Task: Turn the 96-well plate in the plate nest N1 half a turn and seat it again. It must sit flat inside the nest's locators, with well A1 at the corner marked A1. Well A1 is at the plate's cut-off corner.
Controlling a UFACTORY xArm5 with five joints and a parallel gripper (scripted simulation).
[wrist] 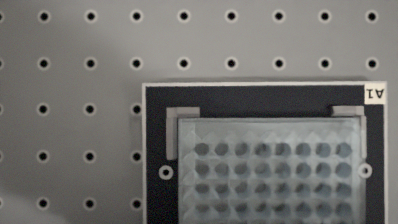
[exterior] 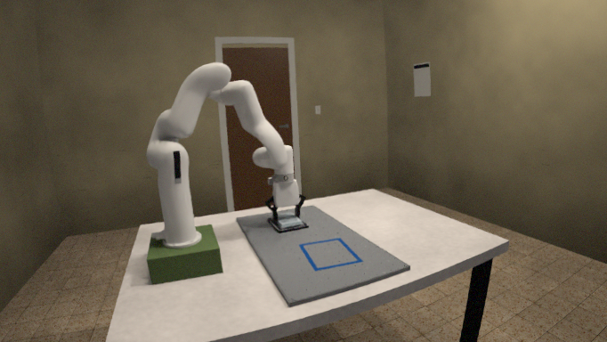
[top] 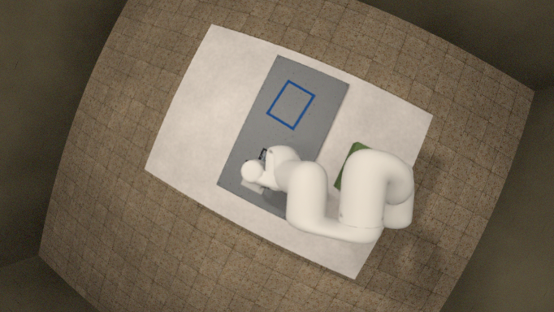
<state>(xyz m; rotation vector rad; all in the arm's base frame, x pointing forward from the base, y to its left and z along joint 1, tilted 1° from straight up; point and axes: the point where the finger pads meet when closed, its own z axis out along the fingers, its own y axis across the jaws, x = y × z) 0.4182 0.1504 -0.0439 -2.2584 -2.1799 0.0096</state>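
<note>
Right now the 96-well plate is 1 cm below my hand. From my hand the other things lie so: plate nest (3 cm below).
</note>
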